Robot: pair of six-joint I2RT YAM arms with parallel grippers.
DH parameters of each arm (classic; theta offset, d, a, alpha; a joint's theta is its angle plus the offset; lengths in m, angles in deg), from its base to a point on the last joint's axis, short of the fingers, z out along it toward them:
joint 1: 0 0.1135 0.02 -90
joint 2: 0 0 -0.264 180
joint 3: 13.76 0 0.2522 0
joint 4: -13.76 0 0.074 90
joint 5: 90 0 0 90
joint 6: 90 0.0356 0 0
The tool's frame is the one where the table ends.
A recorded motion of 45 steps. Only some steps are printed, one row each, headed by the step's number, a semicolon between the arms.
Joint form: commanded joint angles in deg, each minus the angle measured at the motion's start. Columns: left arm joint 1, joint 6, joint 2, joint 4, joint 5, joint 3; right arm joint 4, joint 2, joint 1, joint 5, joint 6, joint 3.
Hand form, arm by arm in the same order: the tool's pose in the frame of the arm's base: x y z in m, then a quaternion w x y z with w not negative. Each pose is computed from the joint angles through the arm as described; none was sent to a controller.
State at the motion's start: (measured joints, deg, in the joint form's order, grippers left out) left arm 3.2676 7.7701 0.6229 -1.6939 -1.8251 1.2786; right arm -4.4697 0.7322 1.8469 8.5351 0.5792 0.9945
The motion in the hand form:
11: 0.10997 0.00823 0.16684 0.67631 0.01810 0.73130 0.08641; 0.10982 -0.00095 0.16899 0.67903 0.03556 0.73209 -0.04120
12: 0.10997 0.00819 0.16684 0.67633 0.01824 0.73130 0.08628; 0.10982 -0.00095 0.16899 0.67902 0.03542 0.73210 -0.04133
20: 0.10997 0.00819 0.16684 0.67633 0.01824 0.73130 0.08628; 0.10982 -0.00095 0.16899 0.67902 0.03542 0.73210 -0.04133
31: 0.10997 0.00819 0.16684 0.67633 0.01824 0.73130 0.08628; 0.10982 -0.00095 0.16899 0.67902 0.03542 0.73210 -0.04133
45: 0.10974 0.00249 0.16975 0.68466 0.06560 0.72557 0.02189; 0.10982 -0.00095 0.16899 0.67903 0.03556 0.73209 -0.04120
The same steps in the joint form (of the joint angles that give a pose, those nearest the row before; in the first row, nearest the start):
11: 0.26 0.76 -0.39 -2.33 -0.50 -1.05; -0.02 -0.08 0.39 -0.06 -0.63 -0.17
12: 0.24 0.76 -0.39 -2.34 -0.50 -1.05; -0.02 -0.08 0.39 -0.06 -0.66 -0.17
20: 0.24 0.76 -0.39 -2.34 -0.50 -1.05; -0.02 -0.08 0.39 -0.06 -0.66 -0.17
31: 0.24 0.76 -0.39 -2.34 -0.50 -1.05; -0.02 -0.08 0.39 -0.06 -0.66 -0.17
45: 0.24 -0.35 -0.33 -2.25 8.66 -0.59; -0.02 -0.08 0.39 -0.06 -0.63 -0.17

